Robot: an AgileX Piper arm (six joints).
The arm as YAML. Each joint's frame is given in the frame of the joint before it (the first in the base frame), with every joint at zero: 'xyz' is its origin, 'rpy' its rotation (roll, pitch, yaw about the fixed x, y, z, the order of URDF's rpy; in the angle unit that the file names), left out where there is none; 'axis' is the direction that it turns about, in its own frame. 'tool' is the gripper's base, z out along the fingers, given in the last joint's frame.
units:
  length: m
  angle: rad
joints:
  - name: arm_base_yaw
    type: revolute
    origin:
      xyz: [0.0, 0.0, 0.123]
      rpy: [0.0, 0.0, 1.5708]
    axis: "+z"
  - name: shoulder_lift
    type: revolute
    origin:
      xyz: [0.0, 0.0, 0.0]
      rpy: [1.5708, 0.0, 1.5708]
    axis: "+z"
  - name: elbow
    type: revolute
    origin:
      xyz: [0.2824, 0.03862, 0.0]
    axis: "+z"
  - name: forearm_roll
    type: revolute
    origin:
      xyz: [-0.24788, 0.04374, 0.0]
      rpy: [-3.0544, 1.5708, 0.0]
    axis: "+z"
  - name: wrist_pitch
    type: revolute
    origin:
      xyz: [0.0, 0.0, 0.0]
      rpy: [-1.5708, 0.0, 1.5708]
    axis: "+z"
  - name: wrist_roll
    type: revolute
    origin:
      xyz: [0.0, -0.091, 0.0]
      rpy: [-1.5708, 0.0, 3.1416]
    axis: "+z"
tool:
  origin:
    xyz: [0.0, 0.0, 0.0]
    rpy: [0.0, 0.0, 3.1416]
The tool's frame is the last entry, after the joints.
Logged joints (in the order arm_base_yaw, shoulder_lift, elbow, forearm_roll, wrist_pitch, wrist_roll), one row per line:
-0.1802 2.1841 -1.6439 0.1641 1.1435 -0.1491
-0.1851 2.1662 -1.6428 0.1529 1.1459 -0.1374
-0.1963 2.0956 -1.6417 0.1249 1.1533 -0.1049
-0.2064 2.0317 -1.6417 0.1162 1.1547 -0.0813
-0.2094 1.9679 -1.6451 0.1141 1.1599 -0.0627
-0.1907 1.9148 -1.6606 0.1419 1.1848 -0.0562
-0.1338 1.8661 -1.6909 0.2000 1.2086 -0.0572
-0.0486 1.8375 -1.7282 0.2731 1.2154 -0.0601
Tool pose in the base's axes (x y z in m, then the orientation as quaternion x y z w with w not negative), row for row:
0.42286 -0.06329 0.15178 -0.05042 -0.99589 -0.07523 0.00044
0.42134 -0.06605 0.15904 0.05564 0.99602 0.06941 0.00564
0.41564 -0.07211 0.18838 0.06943 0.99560 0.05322 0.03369
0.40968 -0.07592 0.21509 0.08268 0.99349 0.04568 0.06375
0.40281 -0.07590 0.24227 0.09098 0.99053 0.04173 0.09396
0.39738 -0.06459 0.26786 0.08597 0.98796 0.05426 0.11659
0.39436 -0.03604 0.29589 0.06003 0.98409 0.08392 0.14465
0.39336 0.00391 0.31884 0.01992 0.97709 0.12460 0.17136
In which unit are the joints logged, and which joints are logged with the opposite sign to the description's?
The joints are logged in radians. Opposite sign: none.
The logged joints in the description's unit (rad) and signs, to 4 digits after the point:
-0.1802 2.1841 -1.6439 0.1641 1.1435 -0.1491
-0.1851 2.1662 -1.6428 0.1529 1.1459 -0.1374
-0.1963 2.0956 -1.6417 0.1249 1.1533 -0.1049
-0.2064 2.0317 -1.6417 0.1162 1.1547 -0.0813
-0.2094 1.9679 -1.6451 0.1141 1.1599 -0.0627
-0.1907 1.9148 -1.6606 0.1419 1.1848 -0.0562
-0.1338 1.8661 -1.6909 0.2000 1.2086 -0.0572
-0.0486 1.8375 -1.7282 0.2731 1.2154 -0.0601

